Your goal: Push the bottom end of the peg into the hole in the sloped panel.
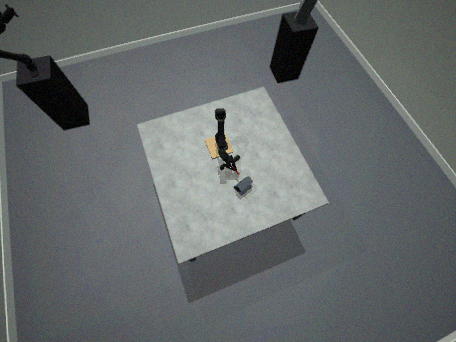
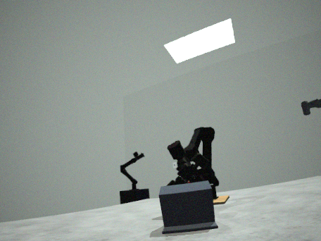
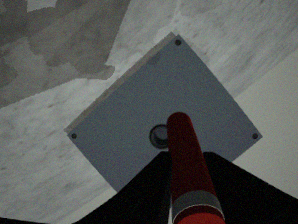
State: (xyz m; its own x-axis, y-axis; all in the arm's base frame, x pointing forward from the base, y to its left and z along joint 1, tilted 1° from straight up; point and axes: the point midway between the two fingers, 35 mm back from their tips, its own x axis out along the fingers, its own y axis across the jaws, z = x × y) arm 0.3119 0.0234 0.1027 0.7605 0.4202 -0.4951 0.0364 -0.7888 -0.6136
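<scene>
Right now my gripper tip is 12 cm short of the blue-grey block, 4 cm above it and 3 cm to the right of it. Round my gripper tip: round red peg (1 cm to the right, 1 cm behind, 1 cm above).
</scene>
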